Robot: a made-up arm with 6 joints. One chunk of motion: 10 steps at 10 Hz.
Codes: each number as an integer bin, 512 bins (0 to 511) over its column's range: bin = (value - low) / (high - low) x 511, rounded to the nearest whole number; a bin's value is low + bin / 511 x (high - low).
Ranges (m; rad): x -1..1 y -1..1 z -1..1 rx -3.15..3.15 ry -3.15..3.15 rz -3.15..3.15
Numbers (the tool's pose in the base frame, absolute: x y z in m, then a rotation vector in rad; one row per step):
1: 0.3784 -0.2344 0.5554 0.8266 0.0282 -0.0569
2: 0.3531 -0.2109 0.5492 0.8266 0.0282 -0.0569
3: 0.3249 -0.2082 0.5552 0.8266 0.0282 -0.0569
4: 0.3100 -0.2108 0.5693 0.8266 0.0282 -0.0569
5: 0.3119 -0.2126 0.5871 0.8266 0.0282 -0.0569
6: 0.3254 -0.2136 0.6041 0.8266 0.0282 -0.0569
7: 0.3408 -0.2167 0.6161 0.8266 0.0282 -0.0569
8: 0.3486 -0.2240 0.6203 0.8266 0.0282 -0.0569
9: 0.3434 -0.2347 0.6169 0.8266 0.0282 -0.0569
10: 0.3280 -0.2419 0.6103 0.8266 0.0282 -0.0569
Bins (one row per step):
1: 352 196 397 323 258 251
2: 346 202 396 323 258 251
3: 339 202 397 323 258 251
4: 335 202 401 323 258 251
5: 335 201 406 323 258 251
6: 339 201 410 323 258 251
7: 343 200 413 323 258 251
8: 345 198 414 323 258 251
9: 343 196 413 323 258 251
10: 339 194 411 323 258 251

